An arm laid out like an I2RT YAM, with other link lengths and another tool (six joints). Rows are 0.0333 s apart.
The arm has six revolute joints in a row. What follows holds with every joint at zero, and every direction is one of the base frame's.
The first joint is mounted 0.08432 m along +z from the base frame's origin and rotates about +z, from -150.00 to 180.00 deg.
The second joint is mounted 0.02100 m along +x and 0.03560 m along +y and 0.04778 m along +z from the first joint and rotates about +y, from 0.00 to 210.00 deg.
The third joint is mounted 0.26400 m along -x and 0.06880 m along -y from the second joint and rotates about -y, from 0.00 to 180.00 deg.
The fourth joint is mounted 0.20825 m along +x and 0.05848 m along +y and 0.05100 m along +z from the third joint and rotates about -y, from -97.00 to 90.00 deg.
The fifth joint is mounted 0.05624 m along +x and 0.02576 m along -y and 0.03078 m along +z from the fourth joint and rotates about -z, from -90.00 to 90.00 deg.
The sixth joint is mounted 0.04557 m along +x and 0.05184 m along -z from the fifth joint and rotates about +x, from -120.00 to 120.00 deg.
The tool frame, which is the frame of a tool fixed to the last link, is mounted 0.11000 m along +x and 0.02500 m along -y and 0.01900 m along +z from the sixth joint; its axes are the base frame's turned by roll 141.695, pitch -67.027 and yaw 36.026 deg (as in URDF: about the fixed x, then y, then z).
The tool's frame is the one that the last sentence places.
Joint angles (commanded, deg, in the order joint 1, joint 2, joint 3, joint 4, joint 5, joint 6), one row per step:
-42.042, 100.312, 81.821, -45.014, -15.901, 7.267
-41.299, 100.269, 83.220, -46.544, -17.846, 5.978
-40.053, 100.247, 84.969, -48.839, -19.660, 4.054
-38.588, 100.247, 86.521, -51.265, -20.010, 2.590
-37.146, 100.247, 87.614, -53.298, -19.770, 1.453
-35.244, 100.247, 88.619, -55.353, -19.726, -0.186
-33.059, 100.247, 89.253, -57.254, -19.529, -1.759
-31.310, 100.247, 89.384, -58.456, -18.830, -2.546
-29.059, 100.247, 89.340, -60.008, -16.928, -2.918
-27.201, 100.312, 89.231, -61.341, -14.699, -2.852
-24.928, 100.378, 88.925, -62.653, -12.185, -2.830
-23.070, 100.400, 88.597, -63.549, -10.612, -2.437
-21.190, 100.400, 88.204, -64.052, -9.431, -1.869
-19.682, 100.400, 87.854, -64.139, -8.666, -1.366
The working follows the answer.
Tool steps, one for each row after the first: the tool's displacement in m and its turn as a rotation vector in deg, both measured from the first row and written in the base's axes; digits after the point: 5 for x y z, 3 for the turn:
0.00686, 0.00794, 0.00623, 0.700, -1.006, 2.714
0.01438, 0.01935, 0.01331, 1.282, -1.607, 6.393
0.01883, 0.02969, 0.01836, 1.374, -1.110, 9.246
0.02158, 0.03887, 0.02127, 1.282, -0.226, 11.552
0.02571, 0.05132, 0.02395, 1.133, 0.620, 14.842
0.02935, 0.06545, 0.02491, 1.047, 1.708, 18.310
0.03078, 0.07552, 0.02388, 0.860, 2.954, 20.483
0.02996, 0.08622, 0.02105, 0.315, 5.352, 22.379
0.02767, 0.09334, 0.01788, -0.395, 7.883, 23.419
0.02525, 0.10201, 0.01411, -1.370, 10.713, 24.864
0.02365, 0.10985, 0.01132, -1.826, 12.629, 25.894
0.02325, 0.11814, 0.00889, -2.197, 14.027, 26.908
0.02386, 0.12480, 0.00713, -2.535, 14.805, 27.720

Tool pose at each row, in the base's axes (x y z in m, rotation vector in deg; rounded; the steps above come from the unrounded poses):
0.28718, -0.23744, 0.18085, -165.151, 43.806, -19.046
0.29404, -0.22950, 0.18708, -164.841, 39.638, -19.809
0.30156, -0.21809, 0.19416, -164.911, 34.151, -19.920
0.30601, -0.20775, 0.19921, -165.565, 30.053, -18.824
0.30876, -0.19857, 0.20212, -166.360, 26.799, -17.336
0.31289, -0.18612, 0.20481, -167.231, 22.074, -15.789
0.31653, -0.17199, 0.20576, -168.000, 17.099, -13.842
0.31796, -0.16192, 0.20473, -168.722, 14.026, -11.881
0.31714, -0.15122, 0.20190, -170.079, 11.430, -8.472
0.31485, -0.14410, 0.19873, -171.535, 10.063, -5.019
0.31243, -0.13543, 0.19496, -173.233, 8.047, -1.138
0.31083, -0.12759, 0.19217, -174.122, 6.602, 1.608
0.31043, -0.11930, 0.18975, -174.760, 5.133, 3.644
0.31104, -0.11264, 0.18798, -175.210, 3.912, 4.767

